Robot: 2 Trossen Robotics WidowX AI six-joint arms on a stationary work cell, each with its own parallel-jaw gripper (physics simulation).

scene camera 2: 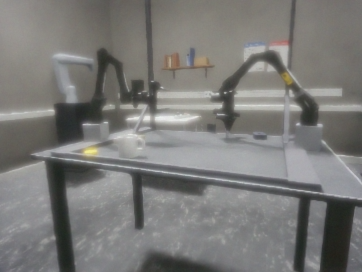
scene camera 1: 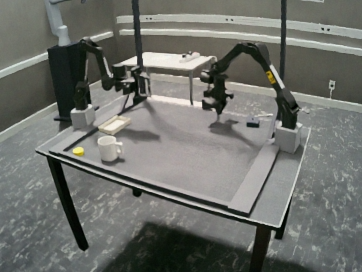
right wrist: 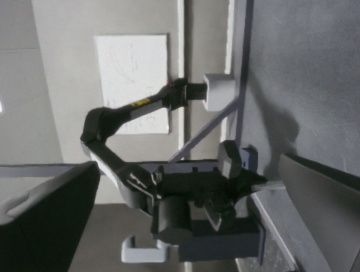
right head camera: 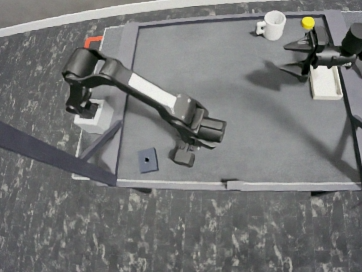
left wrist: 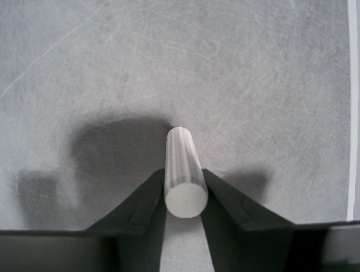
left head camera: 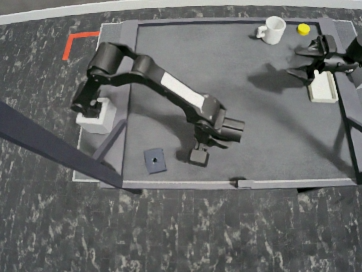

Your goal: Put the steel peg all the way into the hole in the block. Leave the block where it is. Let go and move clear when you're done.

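Places are measured from the left arm's base along level axes (x back, y left, z down), in metres.
Where they show: left gripper, fingertip midpoint: (scene camera 2: 228, 130) (scene camera 1: 219, 114) (right wrist: 265, 182) (left wrist: 181, 177) (left head camera: 203, 144); right gripper, fingertip midpoint: (scene camera 2: 169, 99) (scene camera 1: 151, 87) (right wrist: 190, 165) (right head camera: 280, 57) (left head camera: 290, 62); left arm's base, origin of the base link: (scene camera 2: 309, 124) (scene camera 1: 289, 125) (right wrist: 205, 91) (right head camera: 88, 111) (left head camera: 92, 110); right arm's base, origin of the base link: (scene camera 2: 95, 123) (scene camera 1: 81, 108).
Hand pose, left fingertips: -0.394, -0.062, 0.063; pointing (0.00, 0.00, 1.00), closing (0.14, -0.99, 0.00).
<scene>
Things, the pixels of their top centre, and the offset from my left fingertips, as dx, dy, dz.
- steel peg, middle of its top: (left wrist: 186, 204) (right wrist: 251, 186) (scene camera 1: 218, 109) (scene camera 2: 227, 125) -0.007, -0.001, -0.031
- dark blue block, middle of its top: (right wrist: 244, 164) (left head camera: 154, 160) (right head camera: 147, 159) (scene camera 1: 252, 119) (scene camera 2: 259, 133) +0.159, -0.071, +0.017
- white mug, middle of its top: (scene camera 2: 131, 136) (scene camera 1: 109, 140) (right head camera: 271, 18) (left head camera: 272, 24) -0.239, +0.535, -0.044
- yellow disc, middle of its top: (scene camera 1: 77, 150) (right head camera: 308, 21) (left head camera: 304, 28) -0.408, +0.605, +0.023
- cream tray, middle of its top: (right head camera: 326, 78) (left head camera: 322, 82) (scene camera 1: 114, 122) -0.452, +0.313, +0.017
The steel peg (left wrist: 184, 160) (right wrist: 271, 186) (scene camera 1: 218, 118) (scene camera 2: 228, 134) is a pale cylinder, roughly upright, its lower end at or very near the mat. My left gripper (left wrist: 181, 177) (scene camera 1: 218, 110) points down and is shut on its upper part, one finger touching each side. The arm hides the peg in both head views. The dark blue block (left head camera: 159, 167) (right head camera: 148, 168) (scene camera 1: 253, 122) (scene camera 2: 259, 135) lies flat, apart from the peg, left of the left gripper in the head views; its round hole faces up. My right gripper (left head camera: 292, 61) (right head camera: 283, 56) is open and empty, far from the peg.
A white mug (left head camera: 274, 31) (right head camera: 274, 26) (scene camera 1: 108, 149) and a yellow disc (left head camera: 303, 29) (right head camera: 308, 22) (scene camera 1: 78, 151) lie near the right gripper in the head views. A cream tray (left head camera: 324, 99) (scene camera 1: 114, 124) is beneath that gripper. A raised grey frame (left head camera: 210, 184) edges the table.
</scene>
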